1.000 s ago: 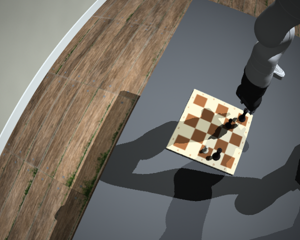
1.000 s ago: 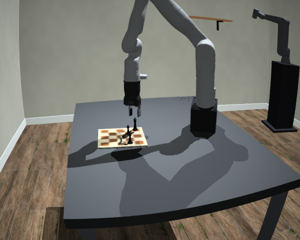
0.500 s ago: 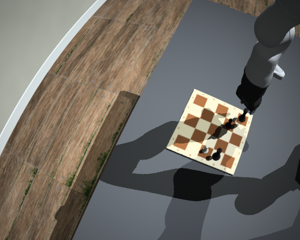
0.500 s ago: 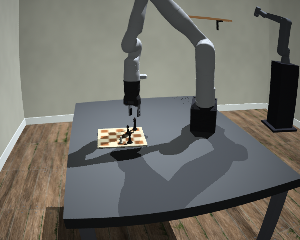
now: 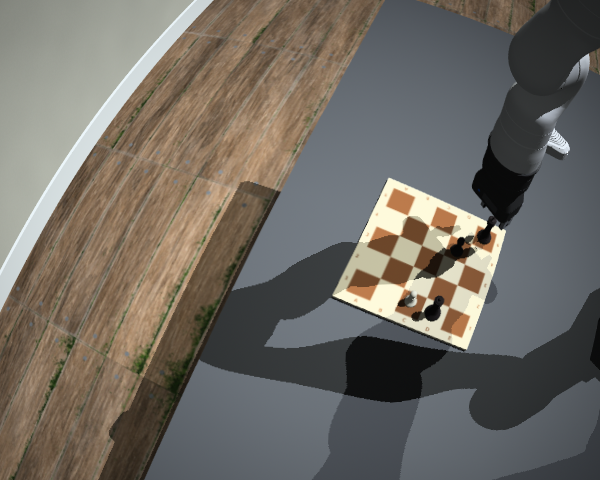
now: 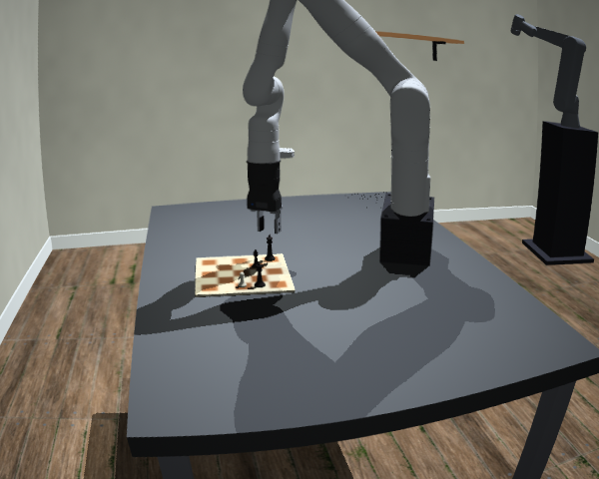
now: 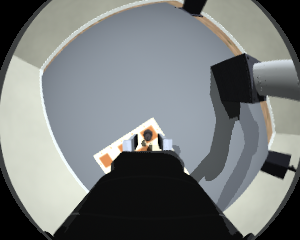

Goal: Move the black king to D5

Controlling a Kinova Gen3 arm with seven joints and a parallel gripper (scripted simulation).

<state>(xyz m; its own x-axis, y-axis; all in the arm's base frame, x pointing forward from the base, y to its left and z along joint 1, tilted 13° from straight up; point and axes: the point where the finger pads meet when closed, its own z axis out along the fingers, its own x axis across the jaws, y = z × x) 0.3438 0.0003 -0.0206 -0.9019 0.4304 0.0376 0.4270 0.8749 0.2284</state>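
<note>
Now: the black king 60 mm below my hand. Round my hand: white pawn 160 mm to the left, 80 mm below, 60 mm ahead; black pawn 70 mm below, 50 mm to the left, 30 mm ahead; chessboard 90 mm to the left, 90 mm below, 70 mm ahead.
</note>
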